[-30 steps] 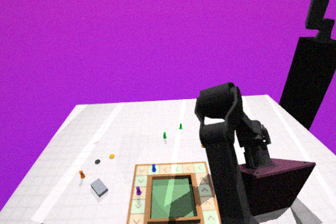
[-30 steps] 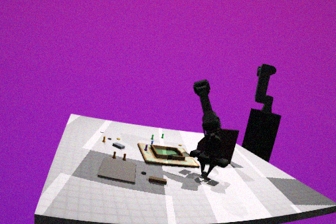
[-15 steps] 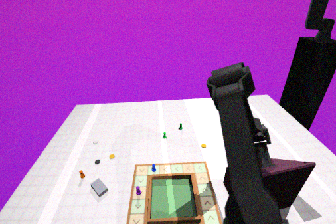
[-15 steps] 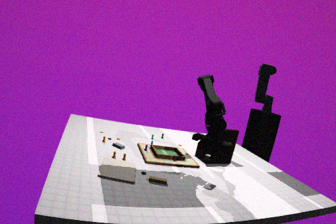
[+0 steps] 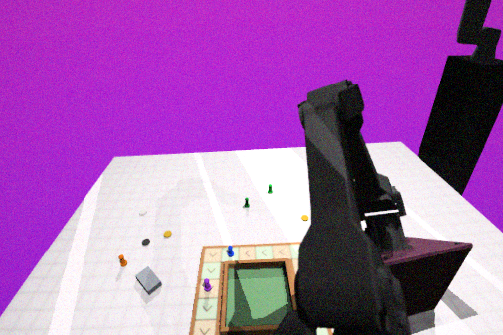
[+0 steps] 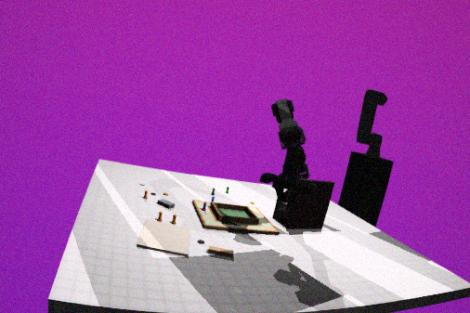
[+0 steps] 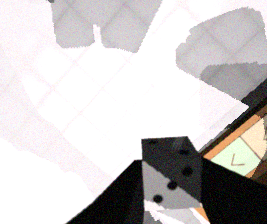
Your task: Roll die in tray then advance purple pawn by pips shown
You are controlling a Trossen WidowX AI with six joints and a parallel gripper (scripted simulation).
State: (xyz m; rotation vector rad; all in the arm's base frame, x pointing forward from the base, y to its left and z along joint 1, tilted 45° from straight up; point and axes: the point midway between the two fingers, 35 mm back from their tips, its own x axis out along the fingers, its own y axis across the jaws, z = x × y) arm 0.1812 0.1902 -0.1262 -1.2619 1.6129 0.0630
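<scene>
The purple pawn lies 25 cm to the right of my gripper tip, 20 cm ahead of it and 11 cm below it. Round my gripper tip: green tray: 22 cm to the right, 13 cm below, 9 cm ahead; wooden block: 22 cm ahead, 13 cm below, 11 cm to the left; die: right at my gripper tip.
</scene>
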